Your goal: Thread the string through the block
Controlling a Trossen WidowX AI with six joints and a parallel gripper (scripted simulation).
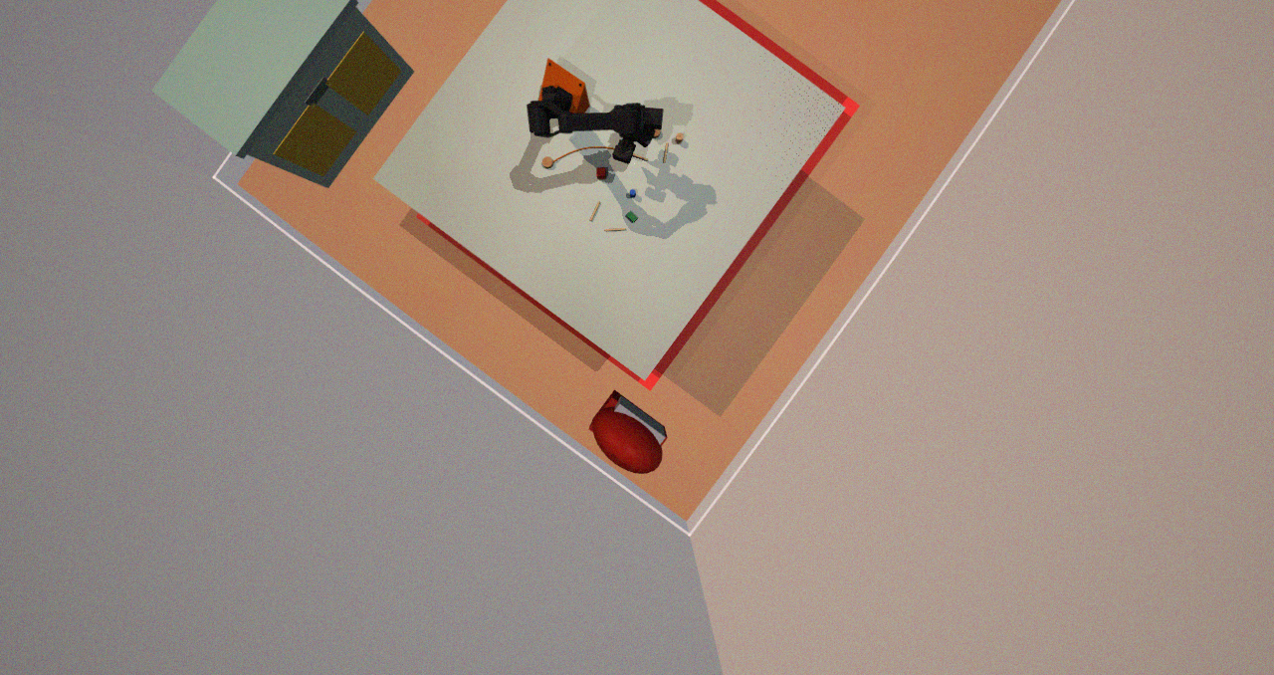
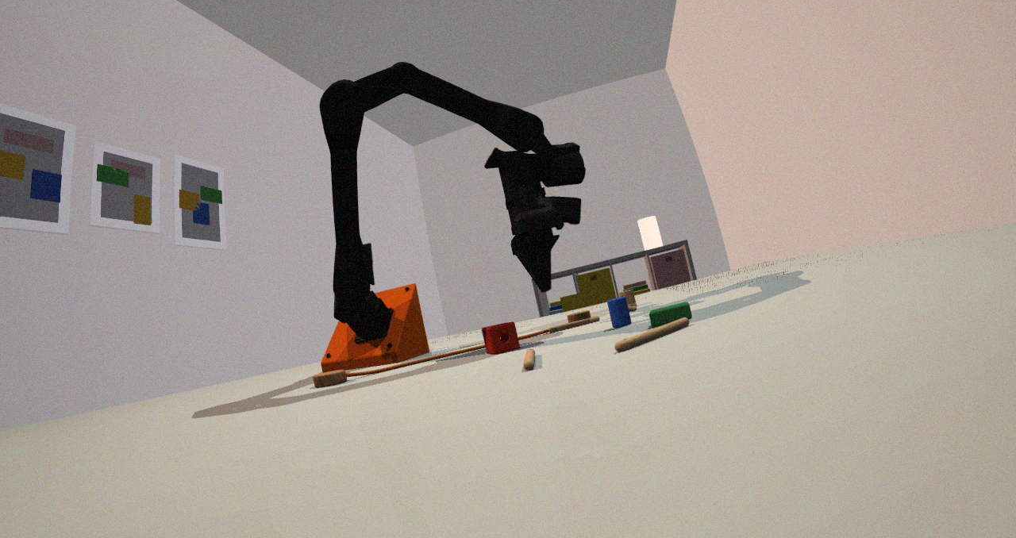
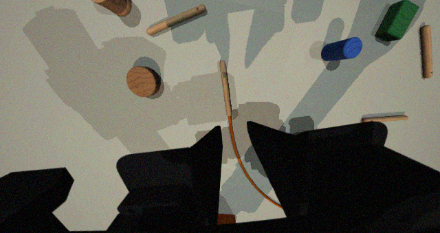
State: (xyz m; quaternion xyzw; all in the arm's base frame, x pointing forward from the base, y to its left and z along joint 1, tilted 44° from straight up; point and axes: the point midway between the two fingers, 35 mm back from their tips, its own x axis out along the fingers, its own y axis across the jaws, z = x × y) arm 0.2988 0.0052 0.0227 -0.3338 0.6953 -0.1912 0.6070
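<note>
The red block is 5 cm behind my gripper tip, 13 cm to the right of it and 4 cm below it. Round my gripper tip: green block 13 cm ahead, 20 cm to the right, 5 cm below; then wooden cylinder 12 cm ahead, 14 cm to the left, 5 cm below; then blue cylinder 9 cm ahead, 13 cm to the right, 4 cm below.
</note>
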